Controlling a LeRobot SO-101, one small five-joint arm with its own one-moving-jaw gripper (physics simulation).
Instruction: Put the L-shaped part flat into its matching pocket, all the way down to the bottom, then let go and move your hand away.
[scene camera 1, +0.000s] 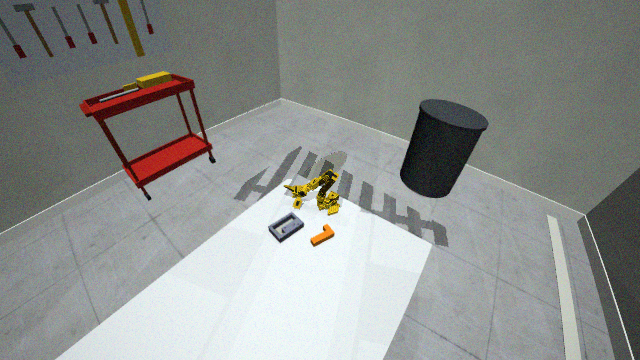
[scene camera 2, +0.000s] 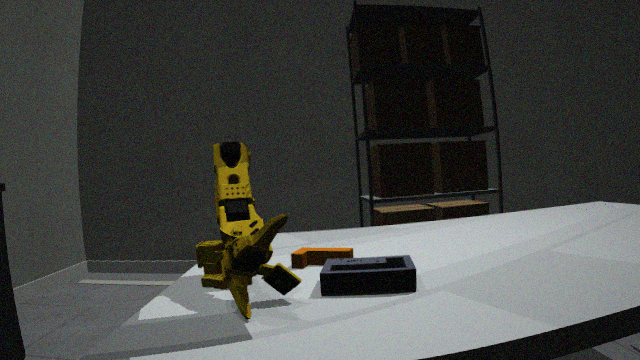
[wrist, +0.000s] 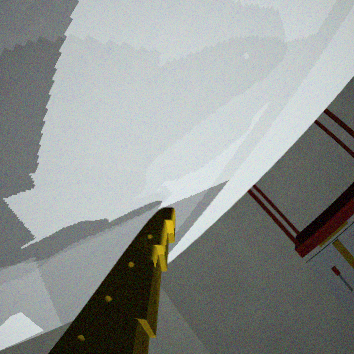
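Where they show: end effector, tool point: (scene camera 1: 292, 196) (scene camera 2: 248, 314) (wrist: 174, 220); arm's base, origin of the base link: (scene camera 1: 326, 209).
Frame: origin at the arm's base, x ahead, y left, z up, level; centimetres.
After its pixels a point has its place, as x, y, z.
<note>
The orange L-shaped part (scene camera 1: 322, 236) {16.3, 9.0, 3.0} (scene camera 2: 327, 257) {16.2, 7.0, 1.7} lies flat on the white table, apart from the pocket block. The dark blue-grey pocket block (scene camera 1: 275, 234) {28.7, -8.0, 3.4} (scene camera 2: 367, 284) {20.8, -12.3, 1.7} stands on the table beside it; its recess has a raised piece inside, and no part lies in it. My gripper (scene camera 1: 288, 190) {4.5, -19.4, 1.0} (scene camera 2: 267, 266) is wide open and empty, off to the arm's side of the block and apart from both block and part. In the wrist view one notched jaw (wrist: 131, 287) {4.2, -16.7, 2.2} shows; the part and the block do not show in that view.
The white table (scene camera 1: 240, 320) {62.5, 6.5, 0.0} (scene camera 2: 500, 320) {33.8, -27.3, 0.0} (wrist: 115, 125) bears the arm near one end. A red cart (scene camera 1: 167, 159) and a black bin (scene camera 1: 440, 155) stand on the floor beyond it. A shelf rack (scene camera 2: 423, 134) with boxes stands behind the table in scene camera 2.
</note>
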